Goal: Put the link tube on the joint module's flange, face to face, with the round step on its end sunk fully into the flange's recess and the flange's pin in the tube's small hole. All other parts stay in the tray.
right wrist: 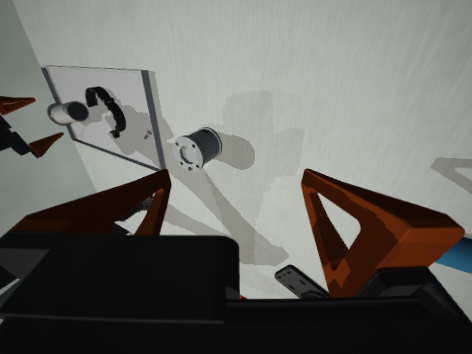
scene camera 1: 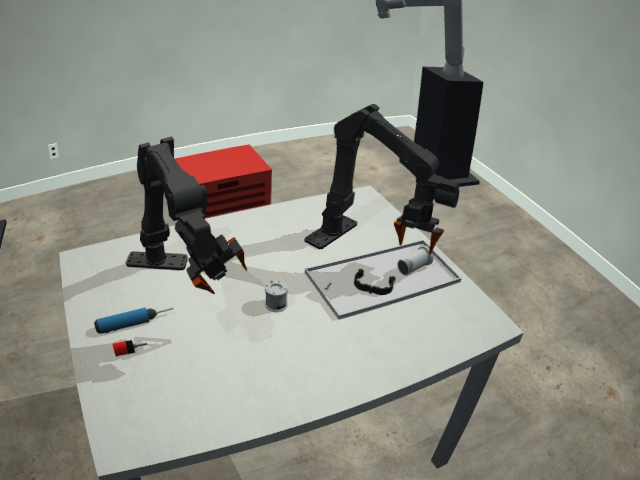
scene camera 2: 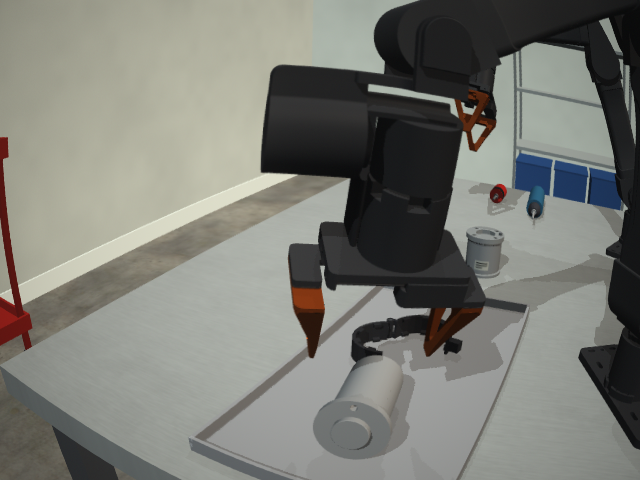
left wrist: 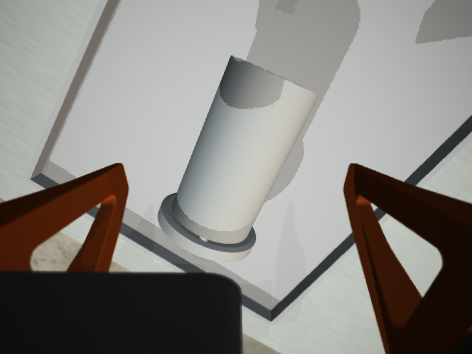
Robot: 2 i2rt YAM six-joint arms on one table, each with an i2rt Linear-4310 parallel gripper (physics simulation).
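Where they show: left gripper, fingertip midpoint: (right wrist: 49, 116) (scene camera 1: 415, 249) (scene camera 2: 370, 353) (left wrist: 236, 175); right gripper, fingertip midpoint: (right wrist: 236, 176) (scene camera 1: 229, 281) (scene camera 2: 469, 141); left arm's base, link origin: (scene camera 1: 331, 232) (scene camera 2: 626, 394); right arm's base, link origin: (right wrist: 317, 296) (scene camera 1: 156, 261).
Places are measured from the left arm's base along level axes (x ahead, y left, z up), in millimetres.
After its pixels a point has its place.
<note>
The link tube (scene camera 1: 414, 261) @(z 51, x 315, y -14 mm) is a pale grey cylinder lying on its side at the right end of the tray (scene camera 1: 383, 278) @(z 4, x 261, y -90 mm). Its stepped end with the small hole faces scene camera 2 (scene camera 2: 360, 412) @(z 57, x 312, y 60 mm). My left gripper (scene camera 1: 417, 237) @(z 80, x 303, y 3 mm) hangs open just above the tube, and its orange fingers straddle the tube in the left wrist view (left wrist: 234, 165) @(z 58, x 305, y 7 mm). The joint module (scene camera 1: 276, 295) @(z 58, x 128, y -405 mm) stands upright on the table left of the tray, flange up. It also shows in the right wrist view (right wrist: 197, 148) @(z 60, x 113, y -410 mm). My right gripper (scene camera 1: 218, 268) is open and empty, left of the module and above the table.
A black curved clamp (scene camera 1: 374, 284) @(z 26, x 276, y -164 mm) and a small screw (scene camera 1: 328, 286) @(z 9, x 168, y -232 mm) lie in the tray. A blue-handled screwdriver (scene camera 1: 124, 319) @(z 35, x -112, y -754 mm) and a red tool (scene camera 1: 126, 347) @(z 29, x -29, y -811 mm) lie at the table's left. A red toolbox (scene camera 1: 225, 179) stands on the floor behind.
</note>
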